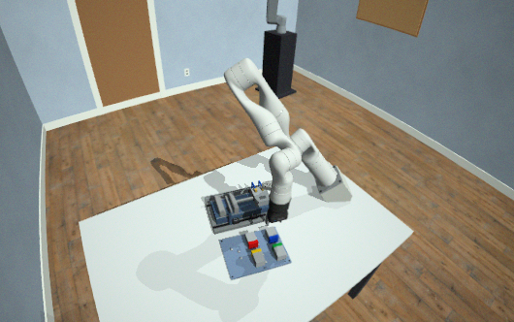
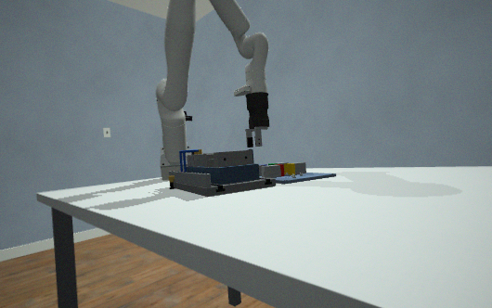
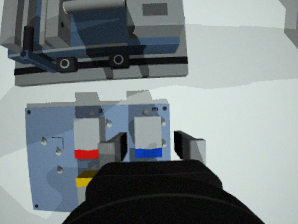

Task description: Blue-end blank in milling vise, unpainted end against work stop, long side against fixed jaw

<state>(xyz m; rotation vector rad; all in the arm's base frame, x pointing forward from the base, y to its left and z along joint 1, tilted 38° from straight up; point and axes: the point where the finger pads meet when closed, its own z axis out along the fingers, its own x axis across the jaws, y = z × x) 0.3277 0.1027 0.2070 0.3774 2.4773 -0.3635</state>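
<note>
Right now my hand is 10 cm above the blue-ended blank. From my hand the other things lie so: red-ended blank: 9 cm ahead, 3 cm to the right, 10 cm below; blue plate: 10 cm ahead, 1 cm to the left, 12 cm below; green-ended blank: 4 cm ahead, 8 cm to the left, 10 cm below.
</note>
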